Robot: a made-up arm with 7 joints.
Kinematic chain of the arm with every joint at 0, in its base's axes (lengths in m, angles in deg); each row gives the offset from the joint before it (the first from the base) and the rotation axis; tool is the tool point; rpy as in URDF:
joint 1: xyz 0 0 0 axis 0.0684 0.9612 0.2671
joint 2: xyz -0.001 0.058 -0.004 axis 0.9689 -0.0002 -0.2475
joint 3: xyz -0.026 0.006 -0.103 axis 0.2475 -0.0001 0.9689
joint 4: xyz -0.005 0 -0.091 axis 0.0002 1 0
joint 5: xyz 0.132 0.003 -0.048 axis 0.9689 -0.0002 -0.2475
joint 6: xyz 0.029 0 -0.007 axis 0.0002 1 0
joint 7: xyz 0.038 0 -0.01 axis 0.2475 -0.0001 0.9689
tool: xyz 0 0 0 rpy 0 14.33 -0.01
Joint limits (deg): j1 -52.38..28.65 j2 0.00..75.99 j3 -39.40..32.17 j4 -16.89..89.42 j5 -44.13..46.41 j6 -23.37..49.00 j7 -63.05..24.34
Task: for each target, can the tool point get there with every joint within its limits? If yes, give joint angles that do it. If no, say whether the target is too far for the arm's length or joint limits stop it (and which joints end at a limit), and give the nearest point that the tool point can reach.
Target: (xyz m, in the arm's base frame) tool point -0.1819 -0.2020 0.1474
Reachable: no: joint limits stop it (at a limit: joint 1, joint 2, joint 3, joint 4, joint 6) | nearest point 0.1901 -0.1247 -0.0220 | short by 0.416 m
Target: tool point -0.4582 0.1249 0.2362
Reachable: no: too far | nearest point -0.2371 0.3350 -0.1575 | short by 0.498 m
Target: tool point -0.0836 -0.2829 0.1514
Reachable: no: joint limits stop it (at a limit: joint 1, joint 2, joint 3, joint 4, joint 6) | nearest point 0.1899 -0.1258 -0.0231 | short by 0.361 m
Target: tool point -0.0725 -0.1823 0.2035
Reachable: no: joint limits stop it (at a limit: joint 1, joint 2, joint 3, joint 4, joint 6) | nearest point 0.1910 -0.1224 -0.0198 | short by 0.351 m
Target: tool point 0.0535 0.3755 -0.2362
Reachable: yes | joints -7.36 58.75 -29.83 62.23 11.81 42.70 -43.62
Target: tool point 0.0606 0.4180 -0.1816
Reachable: yes | joints -12.90 65.41 -17.44 80.50 25.31 -5.39 -2.33
